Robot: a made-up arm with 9 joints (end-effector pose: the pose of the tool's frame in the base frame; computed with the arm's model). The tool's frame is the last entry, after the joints. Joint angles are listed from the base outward.
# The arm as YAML. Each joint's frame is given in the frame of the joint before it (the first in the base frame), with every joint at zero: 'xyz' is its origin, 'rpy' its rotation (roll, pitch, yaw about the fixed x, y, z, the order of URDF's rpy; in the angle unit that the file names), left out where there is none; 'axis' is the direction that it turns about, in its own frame. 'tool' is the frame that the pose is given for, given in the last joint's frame.
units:
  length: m
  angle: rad
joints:
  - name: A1
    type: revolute
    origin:
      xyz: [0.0, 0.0, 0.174]
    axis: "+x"
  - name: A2
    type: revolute
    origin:
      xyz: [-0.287, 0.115, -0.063]
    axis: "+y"
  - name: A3
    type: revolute
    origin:
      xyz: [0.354, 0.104, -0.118]
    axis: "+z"
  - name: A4
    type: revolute
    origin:
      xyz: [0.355, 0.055, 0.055]
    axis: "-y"
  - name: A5
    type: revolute
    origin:
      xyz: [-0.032, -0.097, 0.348]
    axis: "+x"
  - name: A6
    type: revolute
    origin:
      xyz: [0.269, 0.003, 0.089]
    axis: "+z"
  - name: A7
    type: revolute
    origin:
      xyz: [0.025, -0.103, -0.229]
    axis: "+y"
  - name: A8
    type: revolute
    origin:
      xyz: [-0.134, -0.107, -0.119]
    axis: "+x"
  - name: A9
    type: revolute
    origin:
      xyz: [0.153, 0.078, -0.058]
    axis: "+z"
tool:
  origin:
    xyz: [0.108, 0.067, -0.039]
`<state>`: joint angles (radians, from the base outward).
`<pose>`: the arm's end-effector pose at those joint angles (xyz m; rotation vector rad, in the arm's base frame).
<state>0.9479 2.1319 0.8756 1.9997 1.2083 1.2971 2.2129 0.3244 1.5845</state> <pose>-0.4816 0.4417 0.0848 -1.1946 1.0473 -2.4410</pose>
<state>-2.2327 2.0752 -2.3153 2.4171 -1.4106 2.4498 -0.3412 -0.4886 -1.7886</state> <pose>-0.1792 -0.3417 0.0435 0.6180 -0.9595 -0.5836</pose>
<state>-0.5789 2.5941 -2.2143 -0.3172 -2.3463 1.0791 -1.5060 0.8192 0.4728</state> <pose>-0.0352 -0.3018 0.2383 0.0630 2.1703 -2.1104</pose>
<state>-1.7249 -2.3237 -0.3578 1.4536 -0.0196 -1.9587 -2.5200 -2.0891 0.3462</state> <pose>-0.3566 0.1915 -0.1495 0.9285 0.4978 -1.3181</pose>
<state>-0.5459 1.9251 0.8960 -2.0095 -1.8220 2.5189 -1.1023 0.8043 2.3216</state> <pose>-0.9924 -0.0531 -0.7670 -0.6981 0.0746 2.7820</pose>
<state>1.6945 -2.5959 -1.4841 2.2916 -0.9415 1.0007 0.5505 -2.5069 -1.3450</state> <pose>-0.4369 0.0991 0.5589 -0.5121 2.4479 -0.0197</pose>
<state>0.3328 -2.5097 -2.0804 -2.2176 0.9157 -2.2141 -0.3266 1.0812 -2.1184</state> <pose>-0.4399 -0.3550 0.3584 -0.8203 2.5417 -1.4156</pose>
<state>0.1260 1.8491 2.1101 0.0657 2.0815 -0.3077 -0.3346 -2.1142 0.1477</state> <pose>-0.1081 0.5355 0.4899 1.6629 1.0704 1.9013</pose>
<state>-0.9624 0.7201 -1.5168 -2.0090 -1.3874 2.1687 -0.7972 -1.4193 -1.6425</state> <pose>-0.4084 -0.4421 -0.1465 -0.0179 0.4760 -1.5999</pose>
